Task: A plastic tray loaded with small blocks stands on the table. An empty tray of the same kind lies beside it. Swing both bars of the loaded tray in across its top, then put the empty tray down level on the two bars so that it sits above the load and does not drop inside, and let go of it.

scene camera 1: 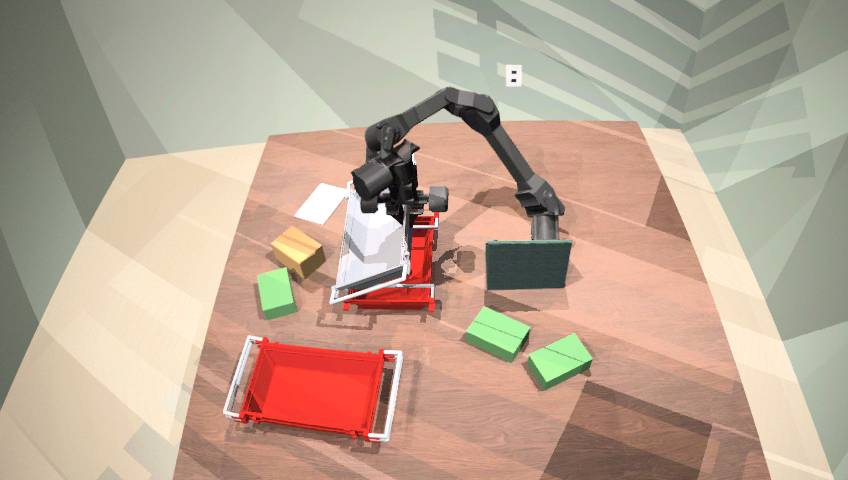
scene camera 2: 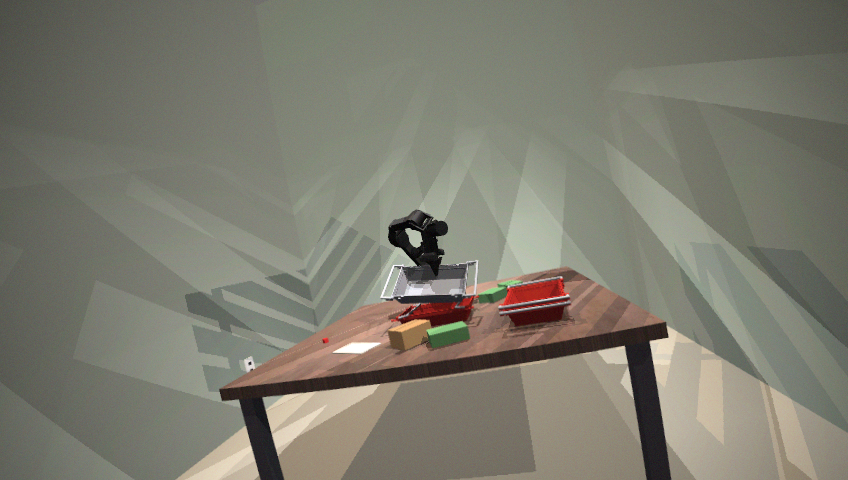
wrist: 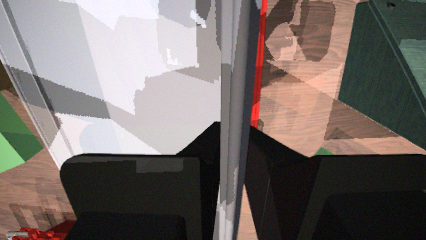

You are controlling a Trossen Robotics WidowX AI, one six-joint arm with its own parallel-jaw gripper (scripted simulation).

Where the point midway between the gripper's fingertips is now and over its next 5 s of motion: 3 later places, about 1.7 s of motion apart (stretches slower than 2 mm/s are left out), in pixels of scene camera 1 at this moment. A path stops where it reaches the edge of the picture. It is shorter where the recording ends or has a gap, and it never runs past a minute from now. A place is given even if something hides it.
The gripper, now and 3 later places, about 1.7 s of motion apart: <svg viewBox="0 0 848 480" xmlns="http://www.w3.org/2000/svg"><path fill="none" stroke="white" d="M408 226L413 233L419 239L423 244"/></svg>
